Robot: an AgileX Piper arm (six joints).
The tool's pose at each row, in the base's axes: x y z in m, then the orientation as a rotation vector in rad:
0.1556, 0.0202, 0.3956, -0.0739, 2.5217, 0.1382
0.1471, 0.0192, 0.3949, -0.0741, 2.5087, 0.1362
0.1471, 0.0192, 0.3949, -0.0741, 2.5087, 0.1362
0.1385, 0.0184, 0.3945, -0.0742, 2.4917, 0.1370
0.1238, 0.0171, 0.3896, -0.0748, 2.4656, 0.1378
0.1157, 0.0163, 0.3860, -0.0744, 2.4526, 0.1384
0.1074, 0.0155, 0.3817, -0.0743, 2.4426, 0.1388
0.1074, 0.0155, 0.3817, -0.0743, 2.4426, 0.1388
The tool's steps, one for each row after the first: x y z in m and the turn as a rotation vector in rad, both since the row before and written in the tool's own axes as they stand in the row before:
0.0074, -0.0003, -0.0044, 0.0012, -0.0130, -0.0014
0.0000, 0.0000, 0.0000, 0.0000, 0.0000, 0.0000
0.0072, -0.0001, -0.0048, -0.0009, -0.0169, -0.0009
0.0147, -0.0004, -0.0050, -0.0012, -0.0260, -0.0019
0.0086, -0.0004, -0.0023, -0.0006, -0.0130, -0.0004
0.0092, -0.0004, -0.0020, -0.0004, -0.0100, -0.0005
0.0000, 0.0000, 0.0000, 0.0000, 0.0000, 0.0000

